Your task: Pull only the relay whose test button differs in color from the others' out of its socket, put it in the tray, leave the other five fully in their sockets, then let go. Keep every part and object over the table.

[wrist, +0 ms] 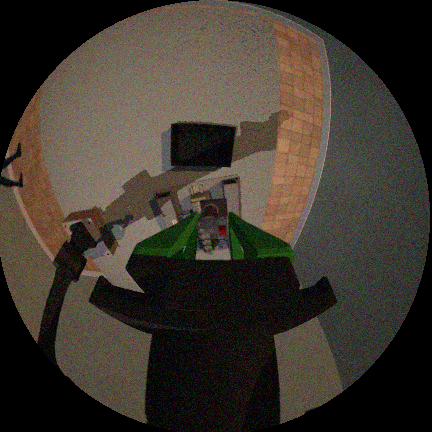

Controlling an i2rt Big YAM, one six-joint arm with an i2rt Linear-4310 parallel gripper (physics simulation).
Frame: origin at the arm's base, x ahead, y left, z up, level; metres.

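Seen in the pictures: gripper, between the fingertips: [212, 216]; arm's base, origin of its link: [83, 234].
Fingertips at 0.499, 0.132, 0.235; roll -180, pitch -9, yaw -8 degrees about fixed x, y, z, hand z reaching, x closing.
Observation:
Pixels of each thing's middle, then the offset from my fingertips to it, as dx, dy, dz. "pt": a spot on its surface instead.
- relay, middle of its body: [213, 215] +0.001, -0.003, -0.005
- red test button, middle of its body: [222, 230] +0.005, -0.003, +0.018
- tan part, a spot on its surface: [198, 192] pt -0.015, -0.111, -0.294
- black tray, a spot on its surface: [201, 145] pt +0.019, +0.031, -0.295
My gripper [212, 216], with green fingers, is shut on a relay [209, 220] that has a red test button [222, 230]. The relay sits between the fingertips, its dark end facing away from the palm. A light socket assembly [232, 186] shows beneath and beyond the fingertips, with a tan part [198, 192] on it. The fingers and the held relay hide much of it, and the other relays' buttons are too small to make out. The black tray [201, 145] lies beyond the sockets, apart from the held relay in the view.
A black jointed stand or arm [67, 260] rises at the left beside a brown box-like part [85, 220]. Wood-patterned strips [300, 100] border the grey surface at left and right. A shadow [257, 136] crosses it near the tray. Dark legs [12, 172] show at the far left.

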